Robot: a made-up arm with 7 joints.
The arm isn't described. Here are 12 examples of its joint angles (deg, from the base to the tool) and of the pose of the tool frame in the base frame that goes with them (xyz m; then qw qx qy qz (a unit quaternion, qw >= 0)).
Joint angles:
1: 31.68 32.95 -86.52 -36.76 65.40 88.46 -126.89
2: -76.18 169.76 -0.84 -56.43 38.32 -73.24 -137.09
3: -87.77 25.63 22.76 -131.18 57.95 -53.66 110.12
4: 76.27 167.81 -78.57 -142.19 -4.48 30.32 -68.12
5: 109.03 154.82 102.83 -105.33 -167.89 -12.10 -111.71
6: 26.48 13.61 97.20 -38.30 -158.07 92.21 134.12
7: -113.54 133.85 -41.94 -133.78 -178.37 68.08 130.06
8: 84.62 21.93 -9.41 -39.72 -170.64 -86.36 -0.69
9: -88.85 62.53 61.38 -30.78 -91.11 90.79 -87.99
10: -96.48 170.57 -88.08 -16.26 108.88 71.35 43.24
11: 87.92 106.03 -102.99 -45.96 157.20 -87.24 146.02
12: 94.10 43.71 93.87 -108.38 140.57 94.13 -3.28
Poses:
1: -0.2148 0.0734 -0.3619 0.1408 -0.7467 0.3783 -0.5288
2: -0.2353 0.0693 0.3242 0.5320 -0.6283 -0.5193 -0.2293
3: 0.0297 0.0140 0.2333 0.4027 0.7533 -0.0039 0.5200
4: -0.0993 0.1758 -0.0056 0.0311 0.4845 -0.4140 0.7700
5: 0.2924 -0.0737 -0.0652 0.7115 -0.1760 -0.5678 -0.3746
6: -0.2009 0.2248 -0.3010 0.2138 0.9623 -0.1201 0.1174
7: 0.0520 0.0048 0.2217 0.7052 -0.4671 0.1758 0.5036
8: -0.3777 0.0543 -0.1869 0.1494 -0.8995 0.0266 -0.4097
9: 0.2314 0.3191 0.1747 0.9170 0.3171 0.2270 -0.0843
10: -0.3434 0.2624 0.0562 0.0102 0.0650 0.4053 -0.9118
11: -0.2052 0.3303 0.1561 0.5240 0.1437 -0.6088 0.5780
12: -0.0031 0.2754 0.1201 0.9078 -0.2112 -0.2013 0.3014
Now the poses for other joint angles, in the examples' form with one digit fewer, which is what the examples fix.
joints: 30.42 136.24 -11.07 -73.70 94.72 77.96 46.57
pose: 0.258 0.276 0.036 0.771 0.445 0.016 0.456
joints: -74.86 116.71 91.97 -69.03 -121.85 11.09 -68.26
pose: -0.274 0.228 0.152 0.467 0.588 0.458 0.476
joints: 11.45 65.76 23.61 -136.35 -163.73 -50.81 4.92
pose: 0.208 0.061 0.037 0.241 -0.596 -0.358 0.677
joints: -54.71 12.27 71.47 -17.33 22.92 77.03 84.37
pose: 0.367 0.084 -0.218 0.367 -0.403 0.350 0.761
